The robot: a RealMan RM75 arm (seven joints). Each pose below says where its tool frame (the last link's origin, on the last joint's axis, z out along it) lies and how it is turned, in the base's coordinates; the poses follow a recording.
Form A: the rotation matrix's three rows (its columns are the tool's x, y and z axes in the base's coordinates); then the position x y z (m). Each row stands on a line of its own.
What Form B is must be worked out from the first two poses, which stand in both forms.
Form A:
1:
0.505 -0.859 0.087
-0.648 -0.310 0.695
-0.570 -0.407 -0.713
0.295 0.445 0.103
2:
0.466 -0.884 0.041
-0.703 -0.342 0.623
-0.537 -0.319 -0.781
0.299 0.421 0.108
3:
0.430 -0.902 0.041
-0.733 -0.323 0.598
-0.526 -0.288 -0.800
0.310 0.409 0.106
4:
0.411 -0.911 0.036
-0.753 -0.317 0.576
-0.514 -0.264 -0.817
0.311 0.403 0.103
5:
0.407 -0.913 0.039
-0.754 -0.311 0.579
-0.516 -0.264 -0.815
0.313 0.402 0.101
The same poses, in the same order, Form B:
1:
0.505 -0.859 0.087
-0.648 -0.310 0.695
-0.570 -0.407 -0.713
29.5 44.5 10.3

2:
0.466 -0.884 0.041
-0.703 -0.342 0.623
-0.537 -0.319 -0.781
29.9 42.1 10.8

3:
0.430 -0.902 0.041
-0.733 -0.323 0.598
-0.526 -0.288 -0.800
31.0 40.9 10.6

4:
0.411 -0.911 0.036
-0.753 -0.317 0.576
-0.514 -0.264 -0.817
31.1 40.3 10.3

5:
0.407 -0.913 0.039
-0.754 -0.311 0.579
-0.516 -0.264 -0.815
31.3 40.2 10.1

